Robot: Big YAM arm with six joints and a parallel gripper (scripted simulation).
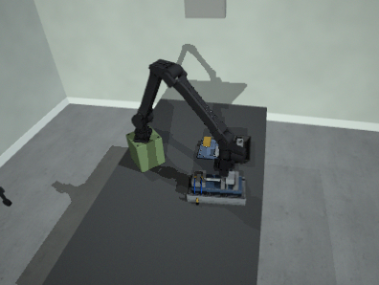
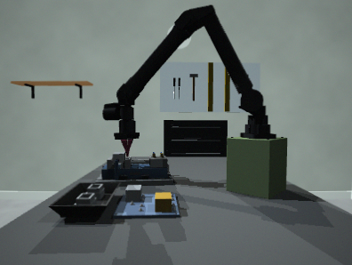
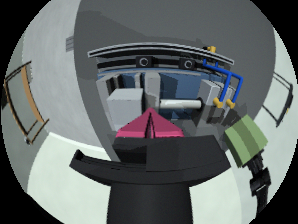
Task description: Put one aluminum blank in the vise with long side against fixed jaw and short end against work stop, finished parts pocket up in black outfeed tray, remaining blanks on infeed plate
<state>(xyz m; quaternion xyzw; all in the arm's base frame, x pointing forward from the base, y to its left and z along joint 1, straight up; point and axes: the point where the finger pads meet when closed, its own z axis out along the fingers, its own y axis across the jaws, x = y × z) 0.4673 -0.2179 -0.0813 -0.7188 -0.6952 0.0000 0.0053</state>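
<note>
My hand is 3 cm short of the gray aluminum blank and 1 cm above it. The rest, counted from my hand: vise (7 cm below, 3 cm behind); yellow brass blank (39 cm to the left, 11 cm behind, 8 cm below).
</note>
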